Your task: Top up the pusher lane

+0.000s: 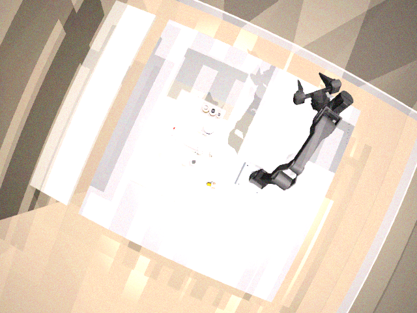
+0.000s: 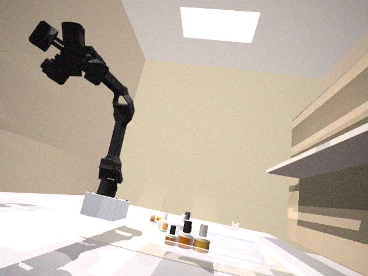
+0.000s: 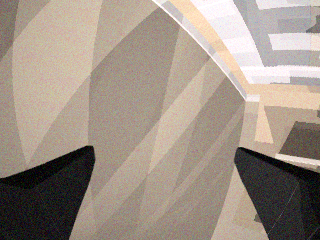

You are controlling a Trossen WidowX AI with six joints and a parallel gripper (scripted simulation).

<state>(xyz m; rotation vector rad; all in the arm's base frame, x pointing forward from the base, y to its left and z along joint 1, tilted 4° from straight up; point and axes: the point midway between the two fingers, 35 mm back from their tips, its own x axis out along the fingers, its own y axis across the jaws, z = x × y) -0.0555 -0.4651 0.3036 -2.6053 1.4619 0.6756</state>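
Now: the grey-white cylinder 350 mm ahead of my gripper tip, 280 mm to the left of it and 370 mm below it.
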